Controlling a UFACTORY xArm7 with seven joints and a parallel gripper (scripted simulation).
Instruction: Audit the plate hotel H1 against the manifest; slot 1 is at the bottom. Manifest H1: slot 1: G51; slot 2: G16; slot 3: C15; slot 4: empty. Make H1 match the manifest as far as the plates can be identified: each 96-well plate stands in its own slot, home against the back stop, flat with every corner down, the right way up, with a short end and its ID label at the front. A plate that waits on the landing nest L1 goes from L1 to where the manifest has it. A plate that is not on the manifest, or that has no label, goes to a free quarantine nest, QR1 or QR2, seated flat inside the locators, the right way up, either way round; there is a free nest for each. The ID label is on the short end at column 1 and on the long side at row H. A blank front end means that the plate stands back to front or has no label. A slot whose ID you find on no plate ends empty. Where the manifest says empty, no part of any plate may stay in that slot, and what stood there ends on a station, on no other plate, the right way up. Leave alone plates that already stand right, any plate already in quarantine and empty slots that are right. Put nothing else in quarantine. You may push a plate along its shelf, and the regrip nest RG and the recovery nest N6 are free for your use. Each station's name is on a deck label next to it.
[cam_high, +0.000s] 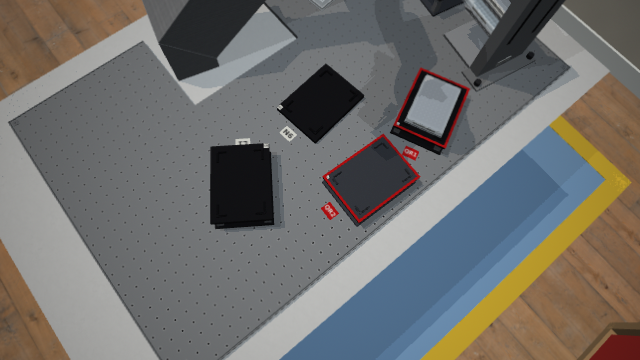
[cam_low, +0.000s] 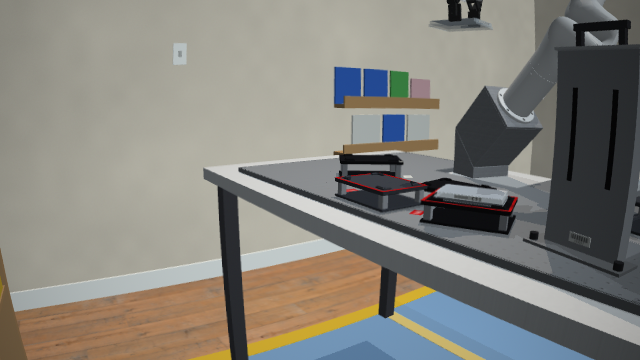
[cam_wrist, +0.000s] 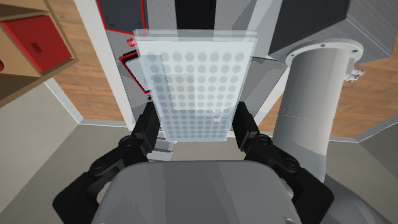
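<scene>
My gripper is now 40 cm above the black nest N6 and 1 cm to the left of it. From my hand the other things lie so: quarantine nest QR2: 37 cm below, 21 cm ahead, 6 cm to the right; N6 deck label: 41 cm below, 12 cm to the right, 1 cm ahead; A1 mark: 39 cm below, 9 cm to the right, 5 cm behind.
</scene>
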